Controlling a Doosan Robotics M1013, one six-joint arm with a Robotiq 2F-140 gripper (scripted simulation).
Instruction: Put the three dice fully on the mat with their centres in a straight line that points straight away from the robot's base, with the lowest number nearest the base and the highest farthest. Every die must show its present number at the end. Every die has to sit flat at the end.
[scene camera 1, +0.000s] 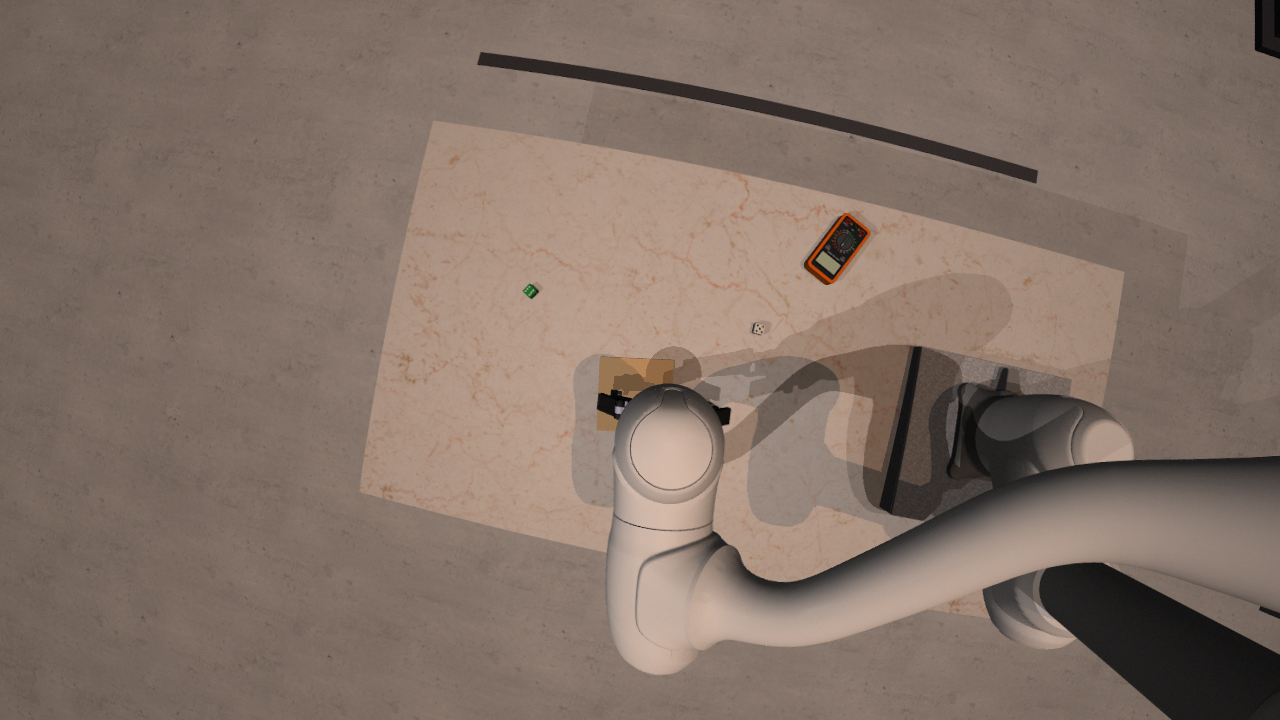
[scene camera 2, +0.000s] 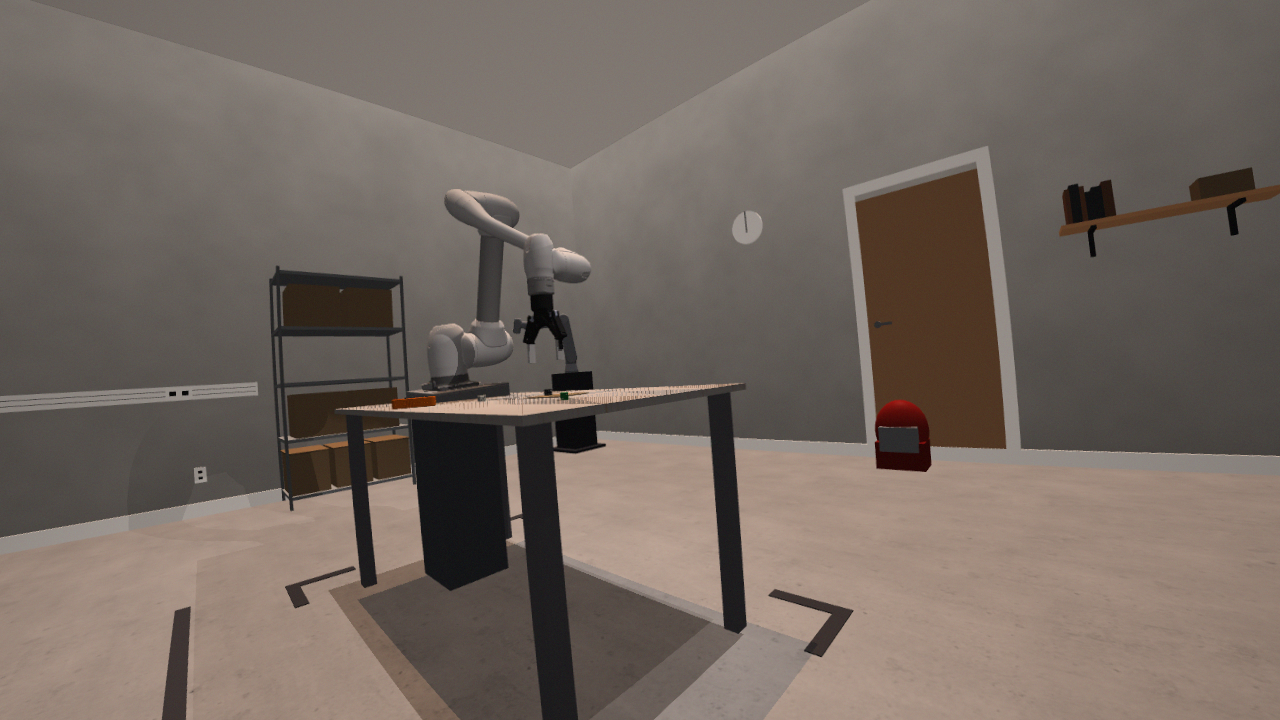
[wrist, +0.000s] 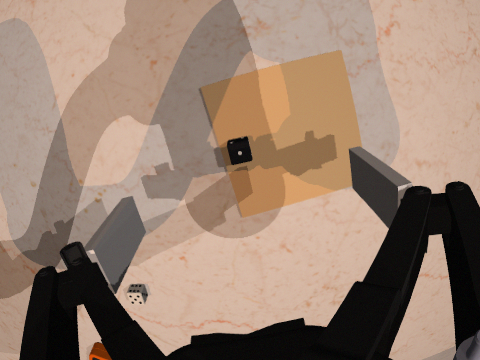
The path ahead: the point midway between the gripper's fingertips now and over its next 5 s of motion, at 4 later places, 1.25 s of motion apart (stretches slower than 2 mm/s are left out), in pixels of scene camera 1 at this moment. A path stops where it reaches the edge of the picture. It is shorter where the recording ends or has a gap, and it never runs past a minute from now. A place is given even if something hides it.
My gripper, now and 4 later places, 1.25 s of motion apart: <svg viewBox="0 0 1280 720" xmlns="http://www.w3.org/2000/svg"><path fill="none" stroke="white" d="M663 404L747 337L766 327L761 328L758 329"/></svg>
